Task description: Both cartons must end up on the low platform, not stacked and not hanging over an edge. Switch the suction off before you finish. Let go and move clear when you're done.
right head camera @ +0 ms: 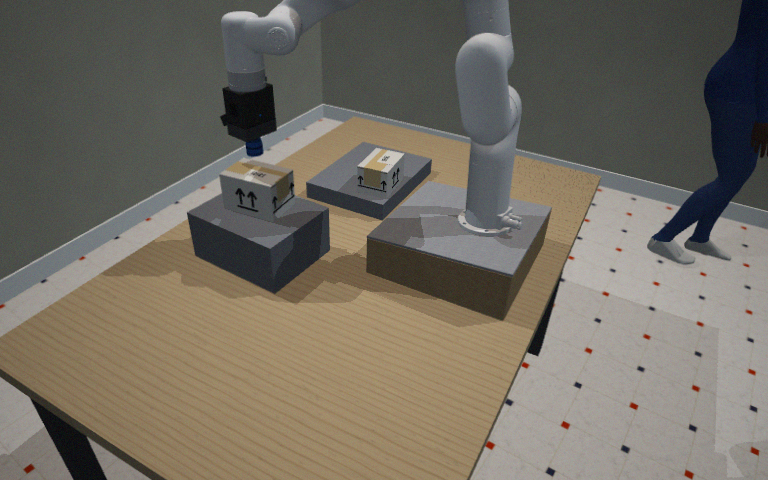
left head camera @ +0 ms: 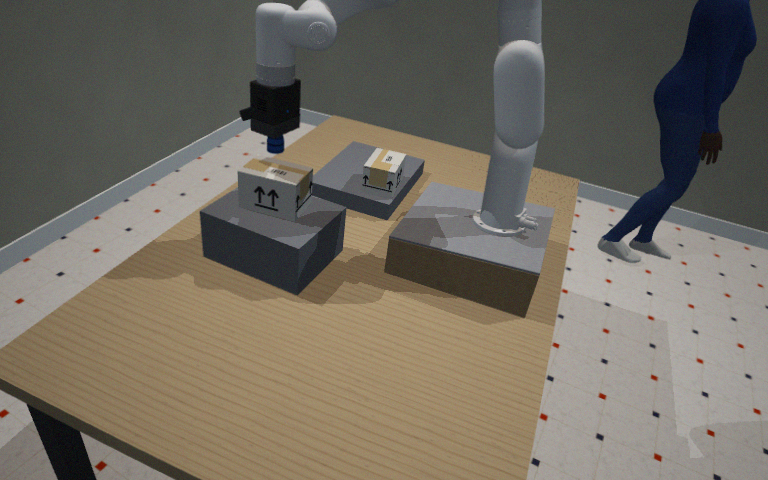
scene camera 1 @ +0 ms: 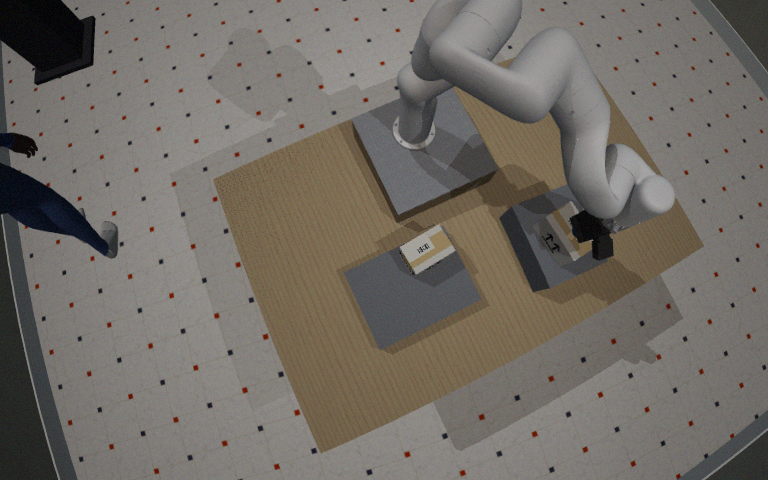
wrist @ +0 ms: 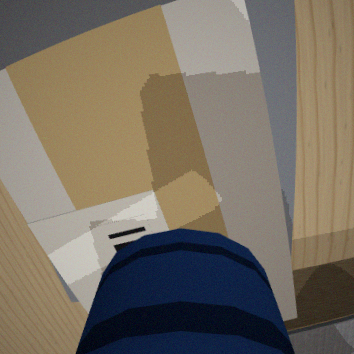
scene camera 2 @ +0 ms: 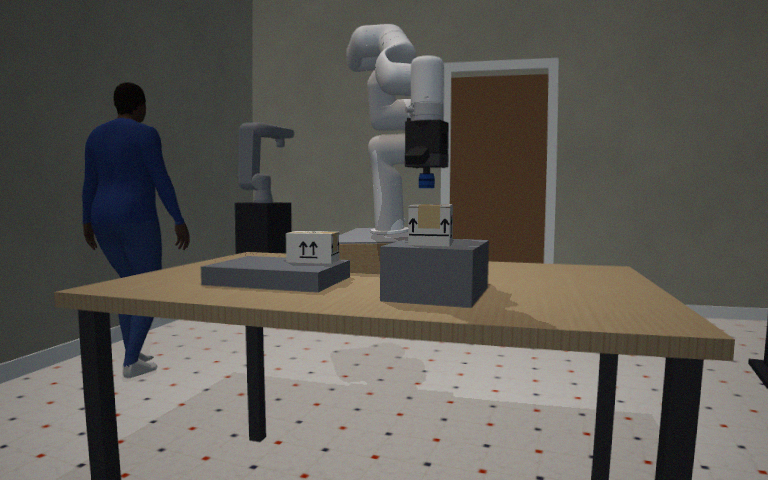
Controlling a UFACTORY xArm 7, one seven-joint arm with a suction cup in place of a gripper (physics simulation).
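Seen in the pictures: end effector, tool point: (right head camera: 255, 153) (left head camera: 275, 150) (wrist: 183, 296) (scene camera 2: 426, 188); arm's base, origin of the base link: (right head camera: 485, 222) (left head camera: 499, 223) (scene camera 1: 413, 130) (scene camera 2: 389, 231).
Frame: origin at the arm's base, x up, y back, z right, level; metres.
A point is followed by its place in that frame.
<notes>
My suction cup (left head camera: 275, 145) (right head camera: 254, 148) (scene camera 2: 426, 181) (wrist: 185, 290) points down above the larger carton and holds nothing; a gap shows below it. The larger white carton (left head camera: 266, 192) @[x 0.065, y -0.413, z -0.341 m] (right head camera: 249, 192) @[x 0.073, y -0.403, z -0.339 m] (scene camera 2: 430, 225) @[x 0.056, y -0.489, z -0.318 m] (wrist: 100, 115) @[x 0.100, y -0.467, z -0.310 m] with tan tape stands upright on the tall grey block (left head camera: 249, 243) @[x -0.023, y -0.400, z -0.410 m] (right head camera: 226, 237) @[x -0.010, y -0.407, z -0.411 m] (scene camera 2: 424, 277) @[x -0.051, y -0.538, z -0.324 m]. From above, my wrist partly hides it. The smaller white carton (left head camera: 376, 176) @[x -0.004, y -0.345, z 0.007 m] (right head camera: 373, 176) @[x -0.002, y -0.336, z 0.009 m] (scene camera 1: 427, 249) @[x 0.019, y -0.358, z 0.070 m] (scene camera 2: 311, 247) @[x -0.018, y -0.396, z 0.049 m] stands upright on the low grey platform (left head camera: 339, 169) @[x -0.060, y -0.499, z 0.066 m] (right head camera: 334, 169) @[x -0.061, y -0.518, z 0.057 m] (scene camera 1: 407, 311) @[x -0.060, y -0.500, z 0.161 m] (scene camera 2: 243, 274) @[x -0.075, y -0.560, z 0.142 m], close to its edge on the robot base's side.
The robot base stands on a wide grey-topped plinth (left head camera: 458, 274) @[x -0.050, y -0.014, z -0.182 m] (right head camera: 441, 277) @[x -0.051, y 0.002, z -0.178 m] (scene camera 1: 396, 186) @[x -0.014, y -0.153, z 0.097 m] beside both supports. The low platform has bare surface beside its carton. A person in blue (left head camera: 702, 84) (right head camera: 730, 101) (scene camera 2: 124, 169) stands off the table. A second arm (scene camera 2: 249, 152) stands in the background.
</notes>
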